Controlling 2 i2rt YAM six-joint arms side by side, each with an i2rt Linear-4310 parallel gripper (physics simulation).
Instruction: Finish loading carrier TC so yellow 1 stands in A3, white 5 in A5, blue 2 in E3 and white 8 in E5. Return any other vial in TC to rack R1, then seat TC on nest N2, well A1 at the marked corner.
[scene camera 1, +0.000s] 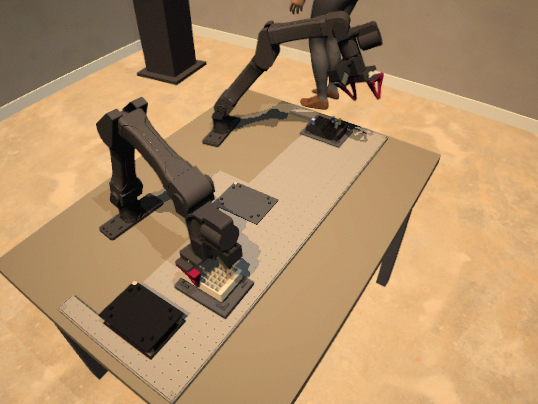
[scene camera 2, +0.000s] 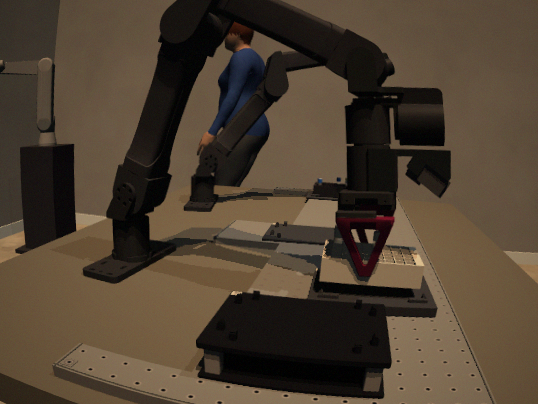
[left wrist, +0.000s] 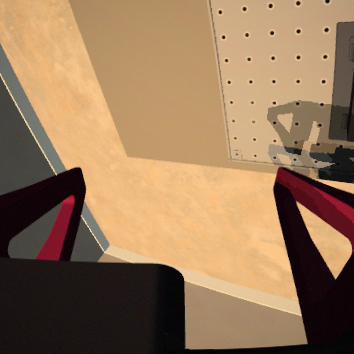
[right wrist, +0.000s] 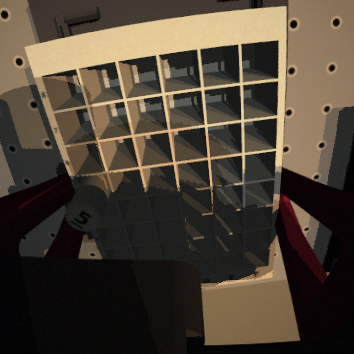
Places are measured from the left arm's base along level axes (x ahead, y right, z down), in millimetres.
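Pixels of known places: left gripper, fingertip midpoint: (scene camera 1: 367, 99) (left wrist: 179, 177); right gripper, fingertip midpoint: (scene camera 1: 210, 274) (scene camera 2: 367, 266) (right wrist: 179, 175); left arm's base, origin of the base link: (scene camera 1: 222, 131) (scene camera 2: 202, 203); right arm's base, origin of the base link: (scene camera 1: 132, 216) (scene camera 2: 132, 261).
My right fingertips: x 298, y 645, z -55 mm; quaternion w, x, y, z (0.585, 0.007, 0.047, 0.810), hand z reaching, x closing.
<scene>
Ahead of a thing's pixels: the offset from my right fingertips to its top centre.
Carrier TC @[dx +4, dy +0, dz -21 mm] (scene camera 1: 214, 293) (scene camera 2: 400, 278) (right wrist: 160, 40) is a cream grid box, held level slightly above a dark grey stand (scene camera 1: 200, 299) (scene camera 2: 425, 307). My right gripper (scene camera 1: 218, 274) (scene camera 2: 367, 255) (right wrist: 179, 175) is shut on it, a finger at each side. A vial marked 5 @[dx +17, dy -32, dz -38 mm] (right wrist: 84, 210) stands in column A, row 5. Rows 6 to 8 show empty cells; the nearer rows are shadowed and partly hidden, so A3 and E3 cannot be read. My left gripper (scene camera 1: 366, 98) (left wrist: 179, 177) is open and empty, high beyond the black rack @[dx +79, dy -757, dz +6 mm] (scene camera 1: 325, 132) (scene camera 2: 326, 190), which holds several vials.
A flat dark plate @[dx -45, dy -305, dz +27 mm] (scene camera 1: 248, 202) (scene camera 2: 305, 233) with pegs lies mid-table. A raised black plate @[dx -99, dy +162, dz -8 mm] (scene camera 1: 142, 317) (scene camera 2: 300, 327) with pegs stands near the lower-left end. Each has a pale corner mark; no nest label is readable. A person (scene camera 1: 325, 60) (scene camera 2: 240, 95) stands beyond the table.
</scene>
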